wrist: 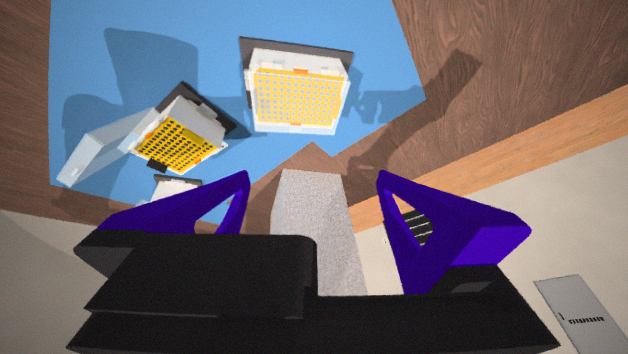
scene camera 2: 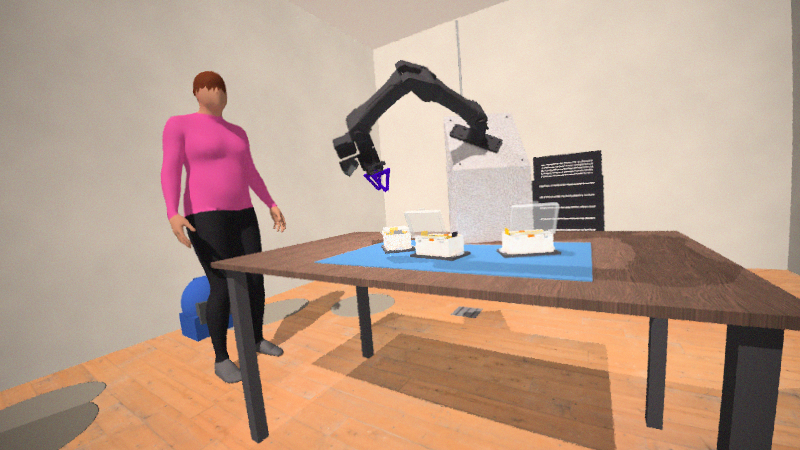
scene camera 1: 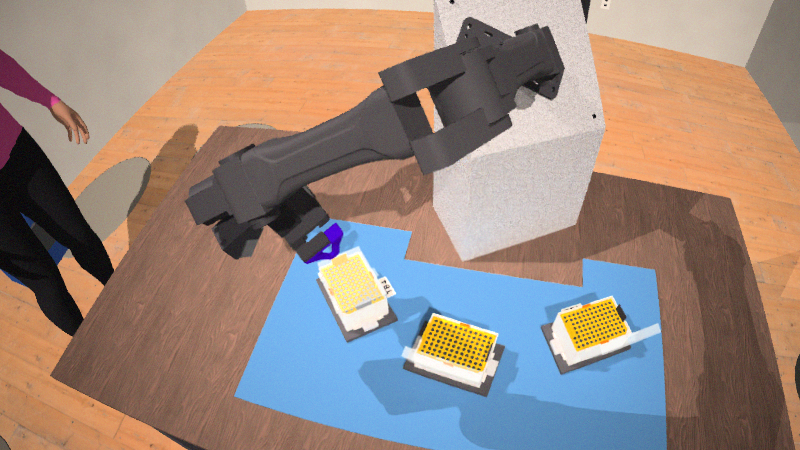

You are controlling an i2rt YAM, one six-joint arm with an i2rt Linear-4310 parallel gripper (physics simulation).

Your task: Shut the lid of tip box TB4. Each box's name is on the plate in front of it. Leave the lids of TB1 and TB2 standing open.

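Seen in the pictures: gripper, fingertip midpoint: point(wrist: 313, 177) point(scene camera 2: 383, 190) point(scene camera 1: 319, 234); arm's base, origin of the base link: point(scene camera 2: 475, 138).
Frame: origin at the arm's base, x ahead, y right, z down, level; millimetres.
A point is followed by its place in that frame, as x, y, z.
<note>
Tip box TB4 point(scene camera 1: 362, 316) {359, 105, 358} point(scene camera 2: 396, 239) {360, 105, 351} point(wrist: 300, 127) {291, 137, 317} is white with a yellow tip rack; its name plate point(scene camera 1: 386, 286) {263, 113, 392} is legible in scene camera 1. Its clear lid point(scene camera 1: 351, 282) {327, 143, 317} point(wrist: 300, 95) {335, 161, 317} lies down flat over the rack. The middle box point(scene camera 1: 447, 366) {424, -90, 251} point(scene camera 2: 439, 246) {383, -106, 357} point(wrist: 202, 120) {349, -13, 368} has its lid point(scene camera 1: 408, 352) {429, -30, 251} point(scene camera 2: 426, 221) {421, -96, 279} point(wrist: 102, 137) {427, -22, 257} standing open. The right box point(scene camera 1: 587, 353) {288, -283, 297} point(scene camera 2: 526, 244) {242, -304, 362} also has its lid point(scene camera 1: 644, 334) {244, -360, 251} point(scene camera 2: 535, 216) {259, -339, 281} standing open. I cannot read their plates. My gripper point(scene camera 1: 331, 246) {349, 170, 179} point(scene camera 2: 378, 180) {349, 170, 179} point(wrist: 313, 177) {349, 170, 179} is open and empty, above and behind TB4, touching no box.
The boxes stand in dark holders on a blue mat point(scene camera 1: 313, 380) {502, 125, 394} point(scene camera 2: 570, 268) {328, -447, 394} on the wooden table point(scene camera 1: 139, 307) {582, 562, 398} point(scene camera 2: 671, 279) {319, -631, 397}. The pale pedestal point(scene camera 1: 514, 195) {66, -56, 241} point(scene camera 2: 486, 195) {53, -69, 223} rises behind the mat and carries the arm. A person point(scene camera 2: 209, 162) stands left of the table.
</note>
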